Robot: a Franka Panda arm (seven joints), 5 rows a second.
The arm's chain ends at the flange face. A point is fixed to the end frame.
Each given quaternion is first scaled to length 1.
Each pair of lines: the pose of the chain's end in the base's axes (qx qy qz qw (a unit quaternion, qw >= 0); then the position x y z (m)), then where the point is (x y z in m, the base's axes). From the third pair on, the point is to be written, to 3 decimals.
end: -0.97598 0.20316 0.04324 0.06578 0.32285 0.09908 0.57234
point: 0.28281 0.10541 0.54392
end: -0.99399 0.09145 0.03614 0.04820 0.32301 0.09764 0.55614
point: 0.28333 0.09404 0.52676
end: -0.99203 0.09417 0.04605 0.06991 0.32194 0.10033 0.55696
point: 0.282 0.098 0.528
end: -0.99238 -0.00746 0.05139 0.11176 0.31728 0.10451 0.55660
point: 0.278 0.097 0.527
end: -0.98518 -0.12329 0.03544 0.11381 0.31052 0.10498 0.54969
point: 0.276 0.090 0.518
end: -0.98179 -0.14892 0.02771 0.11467 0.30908 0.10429 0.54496
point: 0.276 0.088 0.512
